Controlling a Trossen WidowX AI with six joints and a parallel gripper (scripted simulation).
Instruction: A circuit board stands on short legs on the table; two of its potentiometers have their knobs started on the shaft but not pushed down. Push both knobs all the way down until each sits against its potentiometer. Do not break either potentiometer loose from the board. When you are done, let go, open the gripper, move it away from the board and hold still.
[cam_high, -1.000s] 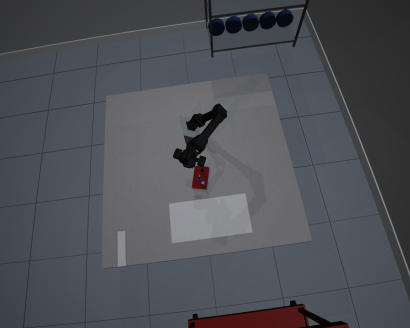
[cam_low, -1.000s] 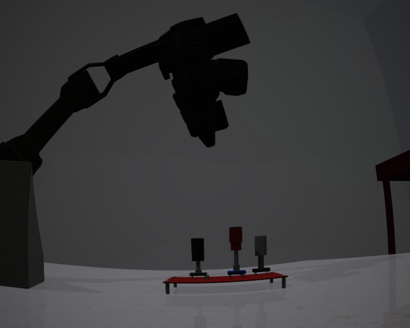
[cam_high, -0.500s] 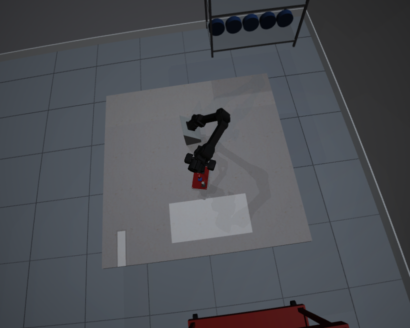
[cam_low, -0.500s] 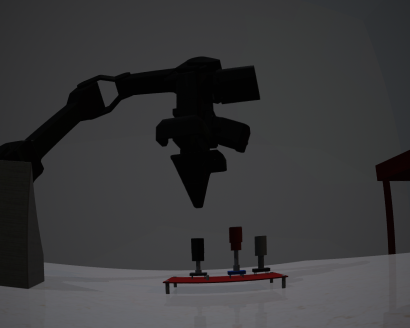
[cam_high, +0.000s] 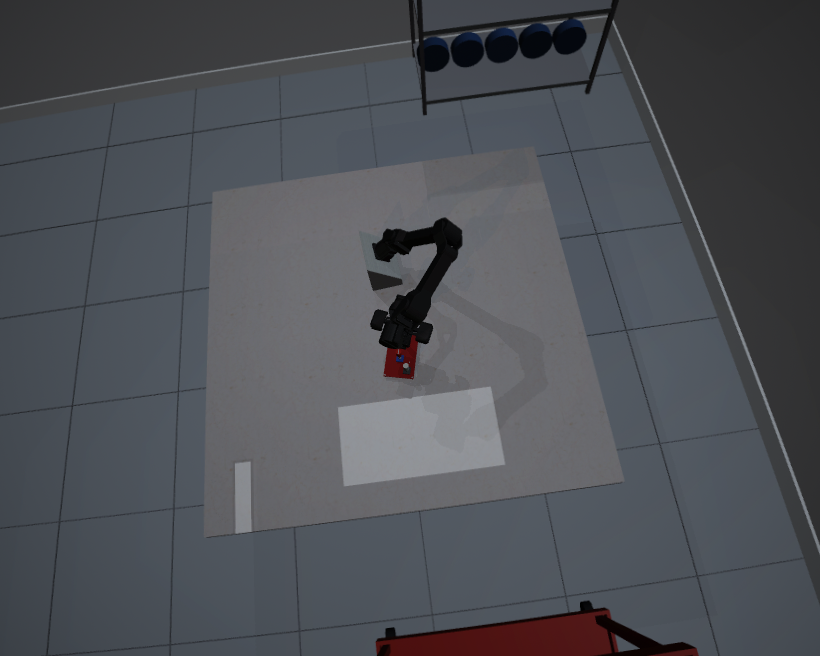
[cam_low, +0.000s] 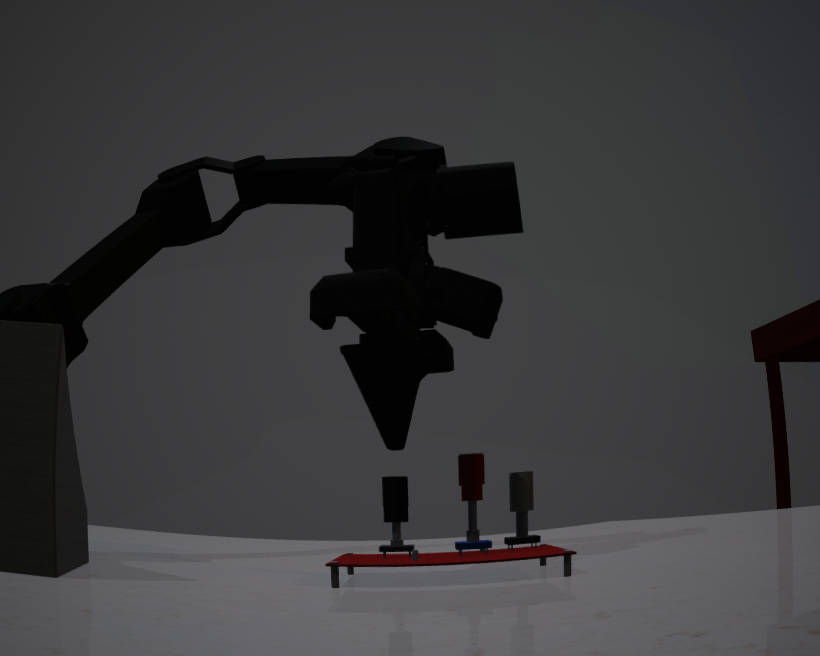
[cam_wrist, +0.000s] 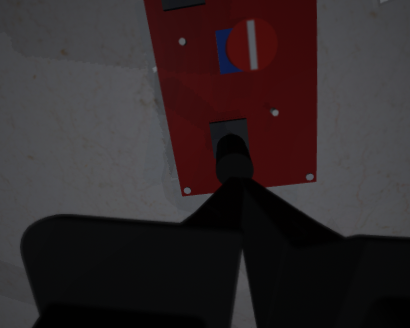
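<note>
Right now my gripper tip is 40 mm above the black knob. Also, from my gripper tip: red knob 40 mm ahead, 30 mm to the right, 20 mm below.
</note>
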